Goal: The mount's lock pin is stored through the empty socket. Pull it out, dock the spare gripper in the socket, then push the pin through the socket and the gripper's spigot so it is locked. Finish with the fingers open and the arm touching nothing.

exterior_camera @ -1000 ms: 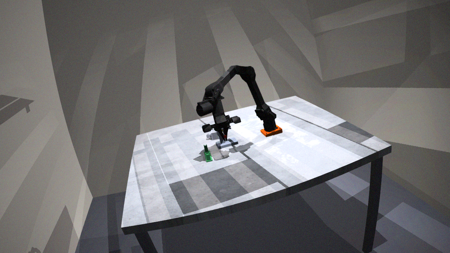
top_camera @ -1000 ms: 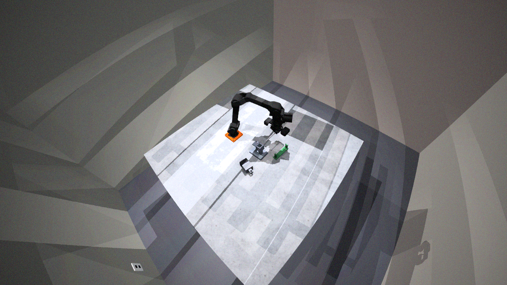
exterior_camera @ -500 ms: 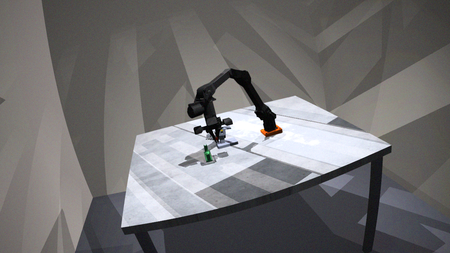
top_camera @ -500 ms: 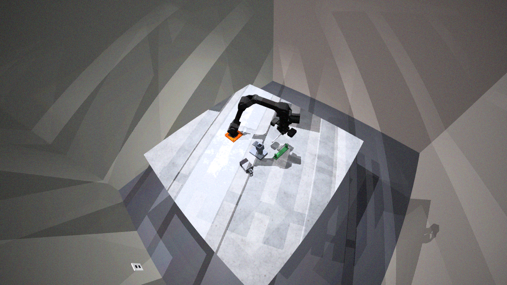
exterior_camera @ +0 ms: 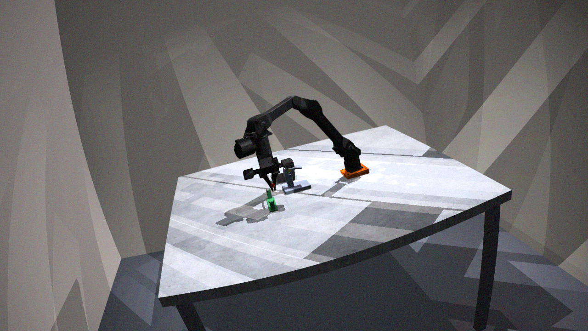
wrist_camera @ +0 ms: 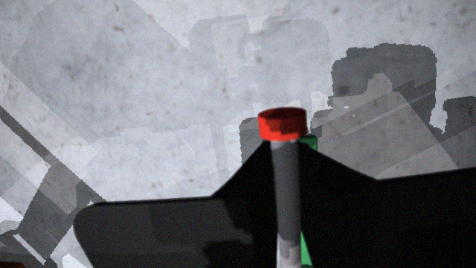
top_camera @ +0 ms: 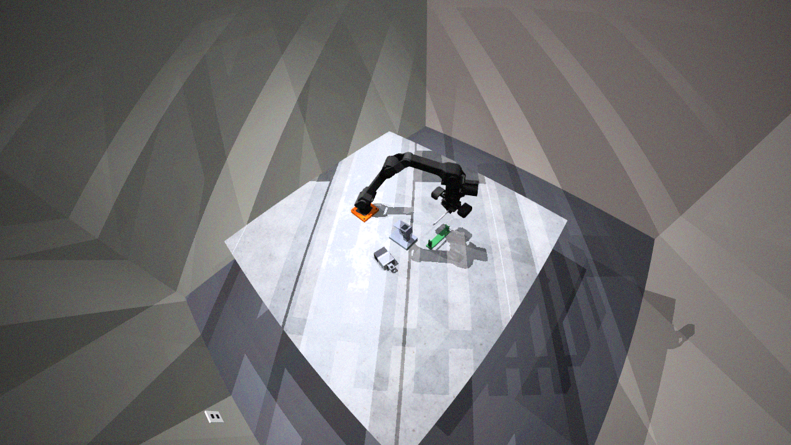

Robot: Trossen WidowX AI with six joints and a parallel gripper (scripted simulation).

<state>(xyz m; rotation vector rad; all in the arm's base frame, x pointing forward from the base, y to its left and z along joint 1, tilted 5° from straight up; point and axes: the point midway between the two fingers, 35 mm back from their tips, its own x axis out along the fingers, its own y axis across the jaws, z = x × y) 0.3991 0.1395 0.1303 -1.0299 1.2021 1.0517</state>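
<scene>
Now: gripper tip 10 cm to the left of the green pin cradle and 7 cm above it. The rest, counted from my gripper tip: spare gripper (33 cm to the right, 14 cm behind, 7 cm below); then grey mount (18 cm to the right, 14 cm behind, 4 cm below).
</scene>
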